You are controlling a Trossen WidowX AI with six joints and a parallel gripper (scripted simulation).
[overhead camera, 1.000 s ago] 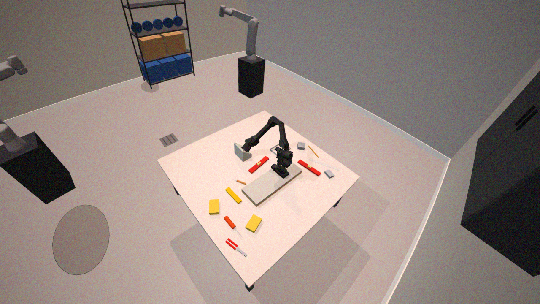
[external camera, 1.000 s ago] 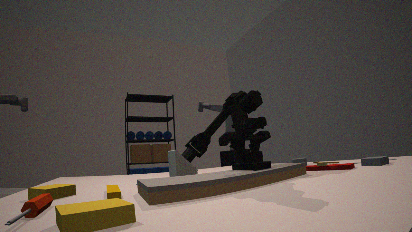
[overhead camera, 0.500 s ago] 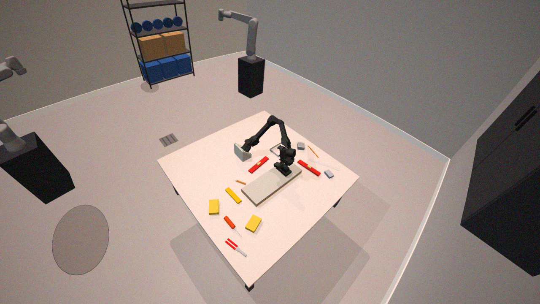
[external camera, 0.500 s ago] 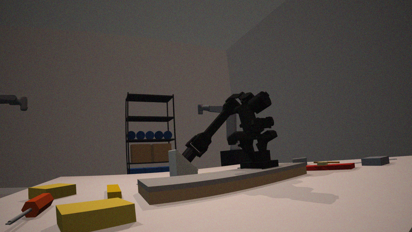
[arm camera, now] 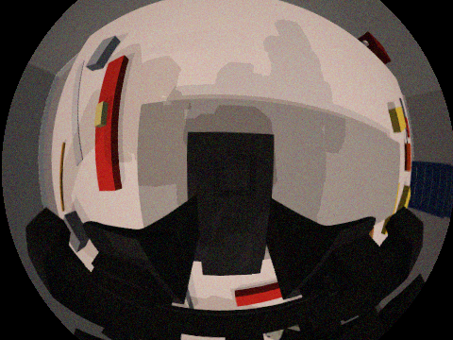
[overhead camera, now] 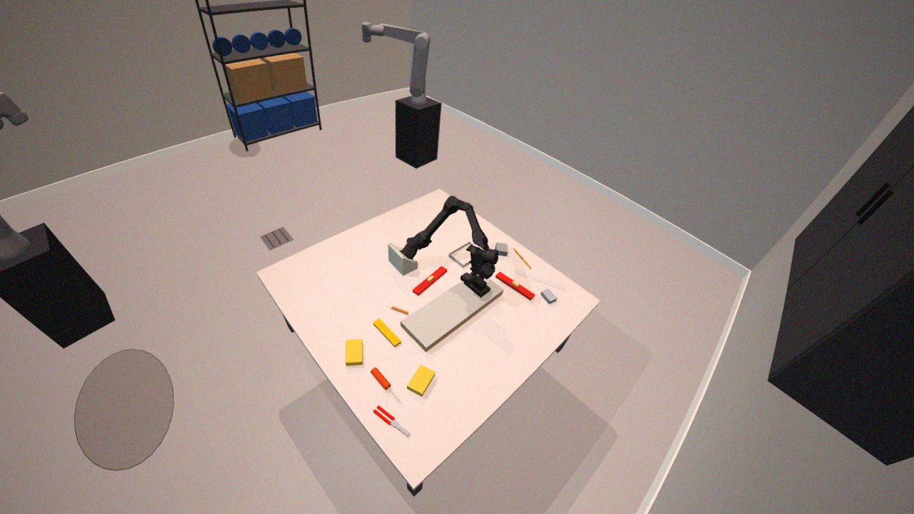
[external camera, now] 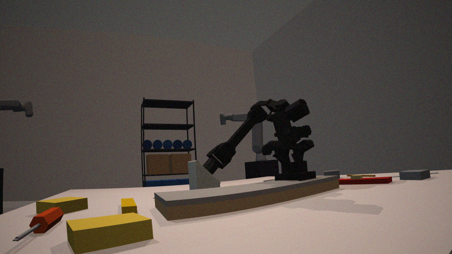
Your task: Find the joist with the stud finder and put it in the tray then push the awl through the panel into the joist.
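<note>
Right now my gripper tip is 10 mm short of the stud finder and 20 mm below it. The rest, counted from my gripper tip: grey tray 210 mm behind, 180 mm to the left, 50 mm below; then awl 220 mm behind, 370 mm to the right, 60 mm below; then pencil 30 mm ahead, 390 mm to the left, 60 mm below.
</note>
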